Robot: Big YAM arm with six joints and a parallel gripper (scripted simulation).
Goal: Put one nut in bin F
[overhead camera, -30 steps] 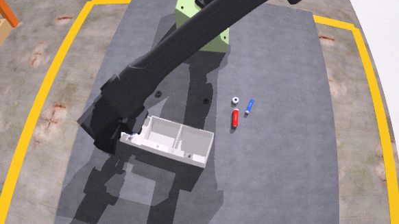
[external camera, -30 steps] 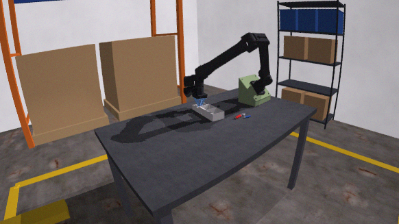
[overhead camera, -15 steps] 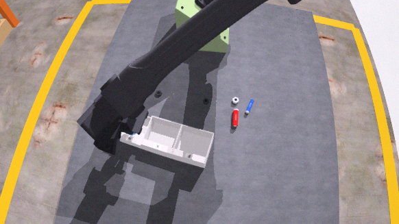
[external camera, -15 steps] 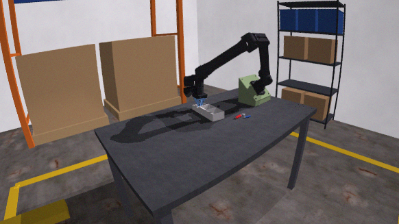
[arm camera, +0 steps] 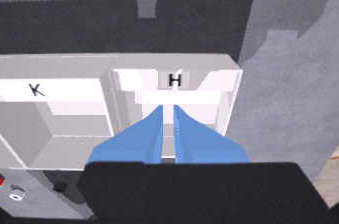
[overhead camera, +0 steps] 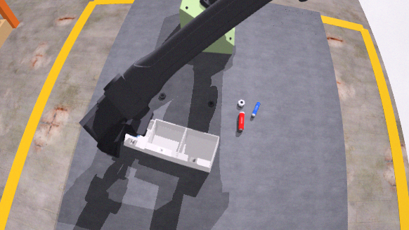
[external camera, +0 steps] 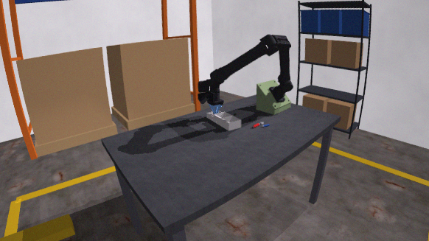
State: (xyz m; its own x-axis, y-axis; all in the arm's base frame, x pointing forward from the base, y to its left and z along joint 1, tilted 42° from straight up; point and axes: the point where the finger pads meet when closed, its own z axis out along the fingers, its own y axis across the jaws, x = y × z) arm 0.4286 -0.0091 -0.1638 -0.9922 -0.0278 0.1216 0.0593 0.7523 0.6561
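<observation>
The white three-compartment bin lies 80 mm to the left of my hand and 10 mm below it. Also, from my hand: blue cylinder: 290 mm to the left, 150 mm behind, 30 mm below; then red cylinder: 260 mm to the left, 100 mm behind, 20 mm below; then silver nut: 250 mm to the left, 160 mm behind, 30 mm below.
</observation>
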